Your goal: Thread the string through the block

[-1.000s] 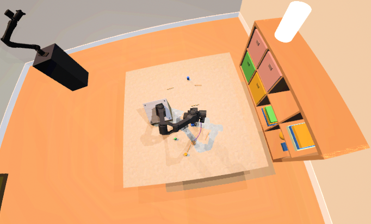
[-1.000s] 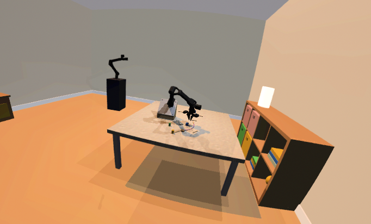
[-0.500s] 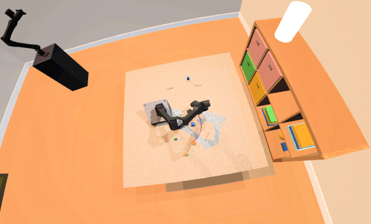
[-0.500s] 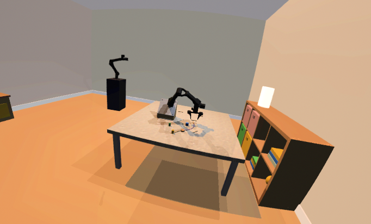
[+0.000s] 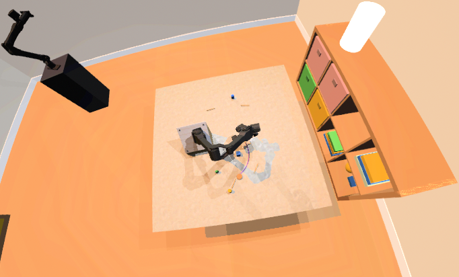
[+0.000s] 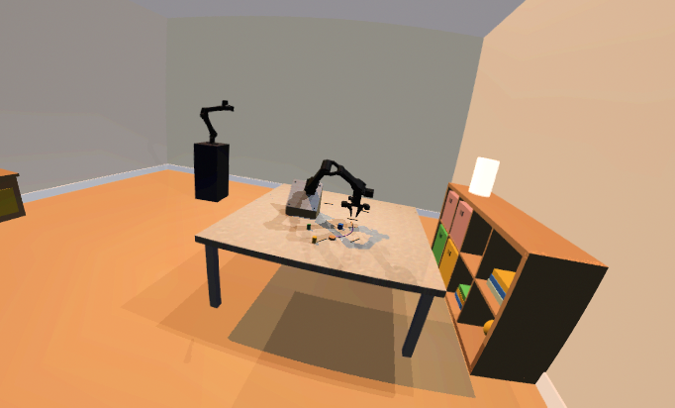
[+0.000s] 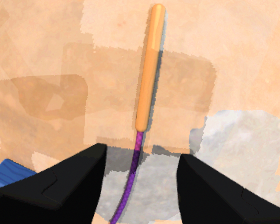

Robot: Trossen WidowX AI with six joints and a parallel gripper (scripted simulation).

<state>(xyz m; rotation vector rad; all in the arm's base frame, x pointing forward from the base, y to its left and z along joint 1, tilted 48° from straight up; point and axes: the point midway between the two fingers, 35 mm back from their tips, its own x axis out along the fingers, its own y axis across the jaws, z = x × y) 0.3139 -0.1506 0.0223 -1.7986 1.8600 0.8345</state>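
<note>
Right now my gripper tip is 60 mm above the thin wooden stick and 10 mm to the right of it. Round my gripper tip: green piece 270 mm behind, 170 mm to the right, 40 mm below; round wooden button 250 mm to the right, 120 mm behind, 50 mm below; blue block 80 mm to the right, 80 mm behind, 40 mm below.
</note>
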